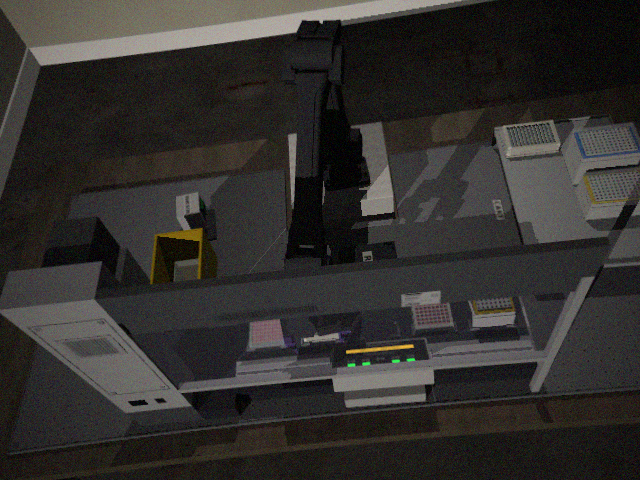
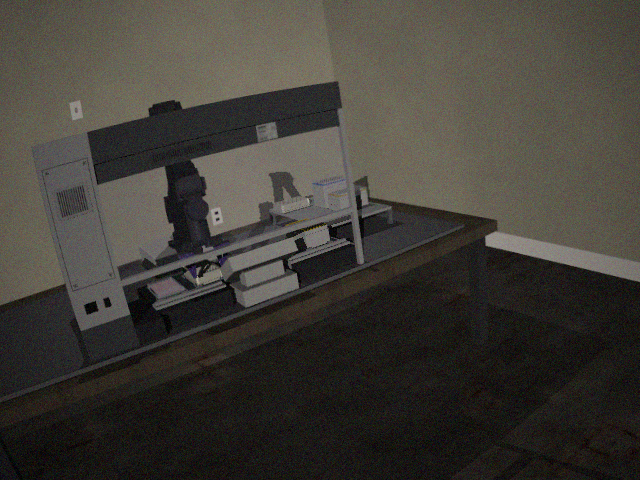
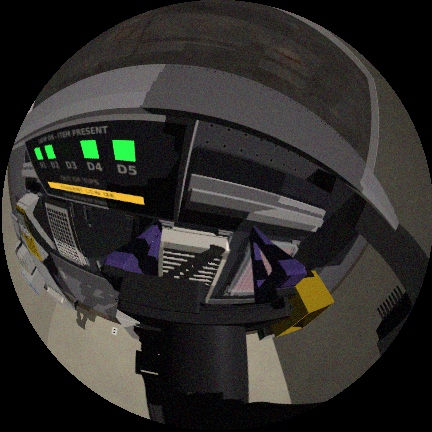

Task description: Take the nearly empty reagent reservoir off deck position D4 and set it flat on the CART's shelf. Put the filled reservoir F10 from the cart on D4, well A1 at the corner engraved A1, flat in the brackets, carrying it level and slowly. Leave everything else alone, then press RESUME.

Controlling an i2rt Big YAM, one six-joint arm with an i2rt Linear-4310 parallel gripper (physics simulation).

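Frame: origin at the arm's base, x down, y right, z back, level; metres.
Seen in the pictures: gripper, fingertip midpoint: (image 1: 318,346) (image 2: 210,274) (image 3: 205,227); arm's base at its link origin: (image 1: 345,175) (image 3: 151,332).
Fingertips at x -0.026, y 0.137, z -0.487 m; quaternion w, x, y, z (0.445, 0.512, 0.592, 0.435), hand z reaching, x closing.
Pixels of each thing's top centre, then the offset from my fingertips to it. Level surfaces: height alone.
- white ribbed reservoir at its top centre: (image 3: 187,279) (image 1: 319,309) (image 2: 201,267) dx +0.003, dy -0.015, dz +0.090 m
- white gridded labware piece at its top centre: (image 1: 530,134) (image 2: 290,200) (image 3: 57,301) dx -0.005, dy -0.619, dz +0.477 m
- light grey surface at its surface level: dx +0.027 m
- yellow bin at its top centre: (image 1: 176,258) (image 3: 304,321) dx -0.048, dy +0.299, dz +0.266 m
A white ribbed reservoir (image 3: 189,252) (image 1: 320,337) (image 2: 208,275) sits on the dark deck under the gantry beam. My gripper (image 3: 205,227) (image 1: 317,336) is open. Its purple fingers stand on either side of the reservoir's short span and low around it. The black arm (image 1: 315,157) (image 2: 187,210) reaches down over the beam. A white gridded labware piece (image 1: 530,137) lies on a light grey surface (image 1: 534,200) at the far right. The status panel (image 3: 100,160) (image 1: 380,354) shows green lamps at D1, D2, D4 and D5, a dark D3 and an amber bar.
A pink plate (image 1: 266,333) (image 3: 245,278) lies right beside the reservoir. A pink well plate (image 1: 432,315) and a yellow-rimmed tip box (image 1: 492,311) sit further along the deck. A yellow bin (image 1: 177,254) (image 3: 308,301) stands behind the beam (image 1: 328,286). A grey cabinet (image 1: 113,357) is at the left.
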